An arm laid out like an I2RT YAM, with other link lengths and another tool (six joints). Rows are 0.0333 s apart.
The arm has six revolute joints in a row. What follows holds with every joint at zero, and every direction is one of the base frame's.
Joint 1 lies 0.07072 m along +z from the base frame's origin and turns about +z.
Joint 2 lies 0.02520 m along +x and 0.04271 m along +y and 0.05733 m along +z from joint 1 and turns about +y.
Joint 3 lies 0.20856 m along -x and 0.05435 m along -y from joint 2 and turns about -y.
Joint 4 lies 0.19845 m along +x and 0.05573 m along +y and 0.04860 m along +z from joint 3 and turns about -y.
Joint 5 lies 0.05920 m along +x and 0.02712 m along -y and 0.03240 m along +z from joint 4 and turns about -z.
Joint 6 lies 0.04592 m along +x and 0.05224 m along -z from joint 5 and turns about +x.
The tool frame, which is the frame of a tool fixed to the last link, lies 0.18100 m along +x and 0.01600 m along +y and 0.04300 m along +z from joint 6; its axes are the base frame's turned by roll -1.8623, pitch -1.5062 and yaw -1.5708 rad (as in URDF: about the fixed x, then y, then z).
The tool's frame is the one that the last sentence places.
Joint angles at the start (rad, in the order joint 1, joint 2, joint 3, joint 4, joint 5, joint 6):
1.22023, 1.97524, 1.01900, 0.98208, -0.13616, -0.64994
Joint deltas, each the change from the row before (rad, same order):
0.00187, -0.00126, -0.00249, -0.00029, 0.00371, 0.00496
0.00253, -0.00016, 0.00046, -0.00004, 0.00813, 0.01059
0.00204, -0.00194, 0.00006, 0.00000, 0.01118, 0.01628
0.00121, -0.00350, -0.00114, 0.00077, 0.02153, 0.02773
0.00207, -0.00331, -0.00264, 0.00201, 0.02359, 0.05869
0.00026, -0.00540, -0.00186, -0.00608, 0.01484, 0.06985
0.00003, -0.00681, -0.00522, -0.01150, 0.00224, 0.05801
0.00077, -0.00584, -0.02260, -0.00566, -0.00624, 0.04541
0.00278, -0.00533, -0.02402, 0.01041, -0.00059, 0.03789
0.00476, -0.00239, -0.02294, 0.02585, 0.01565, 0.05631
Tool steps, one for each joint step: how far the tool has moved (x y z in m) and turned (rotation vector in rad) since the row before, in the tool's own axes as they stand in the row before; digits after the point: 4 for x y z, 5 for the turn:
-0.0002, -0.0002, -0.0003, -0.00071, -0.00367, 0.00434
0.0002, 0.0009, 0.0006, -0.00502, -0.00549, 0.00940
0.0004, 0.0022, 0.0010, -0.00880, -0.00767, 0.01450
-0.0004, 0.0052, 0.0020, -0.01904, -0.01533, 0.02405
-0.0001, 0.0063, 0.0021, -0.02020, -0.02439, 0.05380
0.0000, 0.0057, 0.0017, -0.01218, -0.02818, 0.06464
-0.0010, 0.0023, -0.0003, 0.00150, -0.02643, 0.05317
-0.0065, -0.0017, -0.0040, 0.01363, -0.03169, 0.03917
-0.0034, -0.0005, -0.0038, 0.00549, -0.01777, 0.03471
-0.0006, 0.0036, -0.0022, -0.01181, -0.01351, 0.05442

